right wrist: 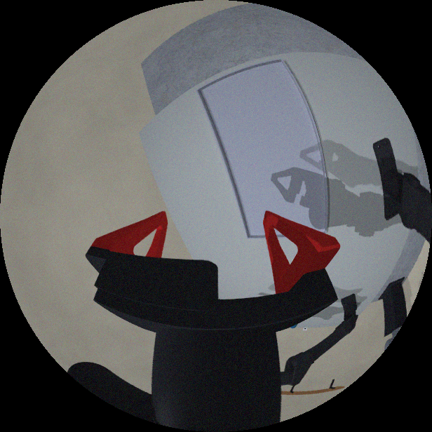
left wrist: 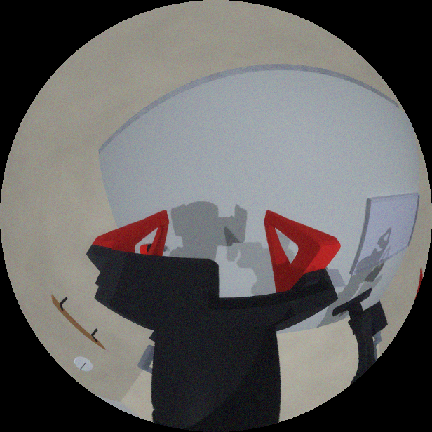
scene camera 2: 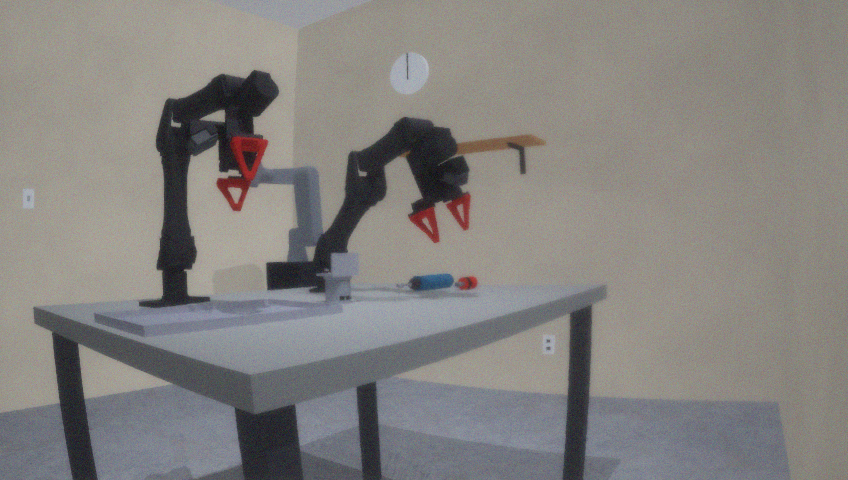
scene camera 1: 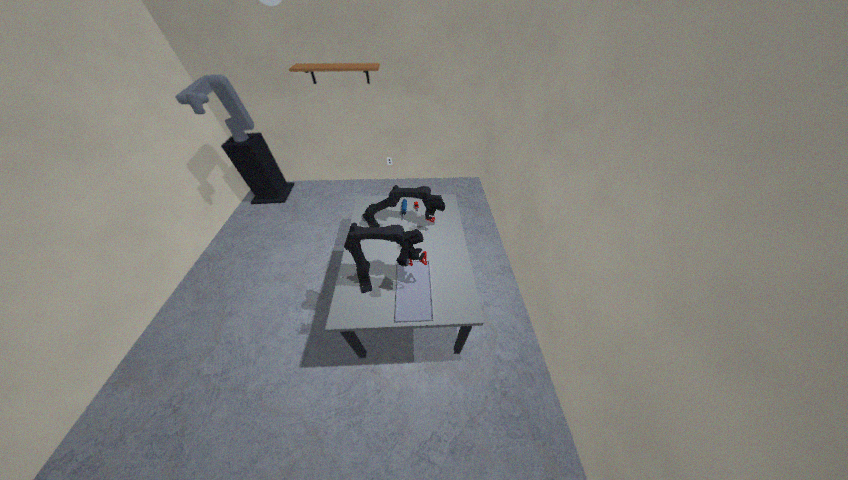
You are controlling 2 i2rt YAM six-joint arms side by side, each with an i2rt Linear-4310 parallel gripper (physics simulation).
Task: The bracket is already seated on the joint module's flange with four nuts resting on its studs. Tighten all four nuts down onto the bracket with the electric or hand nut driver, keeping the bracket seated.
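Frame: origin at the left arm's base, x right, y down, z ahead, level; metres.
Seen in the pictures: left gripper, fingertip midpoint: (scene camera 2: 452, 235) (scene camera 1: 433, 216); right gripper, fingertip midpoint: (scene camera 2: 242, 195) (scene camera 1: 419, 265); left arm's base, origin of the base link: (scene camera 1: 370, 220); right arm's base, origin of the base link: (scene camera 2: 175, 303) (scene camera 1: 364, 279).
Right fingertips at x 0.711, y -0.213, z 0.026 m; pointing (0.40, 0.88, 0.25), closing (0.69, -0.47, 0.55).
Pixels of each thing's middle, then the offset from my right fingertips to it. Level surfaces: height alone.
- joint module, body centre: (scene camera 2: 337, 286) dx -0.319, dy +0.176, dz +0.095 m
- pale bracket, body centre: (scene camera 2: 337, 265) dx -0.319, dy +0.131, dz +0.095 m
- blue driver, body centre: (scene camera 2: 425, 282) (scene camera 1: 404, 209) dx -0.672, dy +0.193, dz +0.263 m
- red-and-black tool, body centre: (scene camera 2: 464, 283) (scene camera 1: 416, 206) dx -0.647, dy +0.196, dz +0.372 m
- shallow pale tray, body centre: (scene camera 2: 219, 314) (scene camera 1: 413, 288) dx +0.013, dy +0.205, dz -0.050 m
- table, its level: dy +0.213 m
The joint module (scene camera 2: 338, 287) stands on the table in scene camera 2, with the pale bracket (scene camera 2: 345, 262) on top; the nuts are too small to make out. The blue driver (scene camera 1: 404, 206) (scene camera 2: 431, 281) lies on the table, its thin shaft towards the module in scene camera 2. A red-and-black tool (scene camera 1: 415, 205) (scene camera 2: 467, 283) (left wrist: 145, 248) lies beside it. My left gripper (scene camera 1: 431, 219) (scene camera 2: 451, 234) (left wrist: 216, 215) is open and empty, above the table, higher than the drivers. My right gripper (scene camera 1: 417, 259) (scene camera 2: 242, 195) (right wrist: 215, 216) is open and empty, high near the tray's end.
A shallow pale tray (scene camera 1: 413, 300) (scene camera 2: 208, 321) (left wrist: 392, 215) (right wrist: 260, 115) lies on the table (scene camera 1: 452, 267) (scene camera 2: 267, 344). The module is near one end of the tray. A grey arm on a black pedestal (scene camera 1: 258, 169) stands away from the table. A wooden shelf (scene camera 1: 334, 67) is on the wall.
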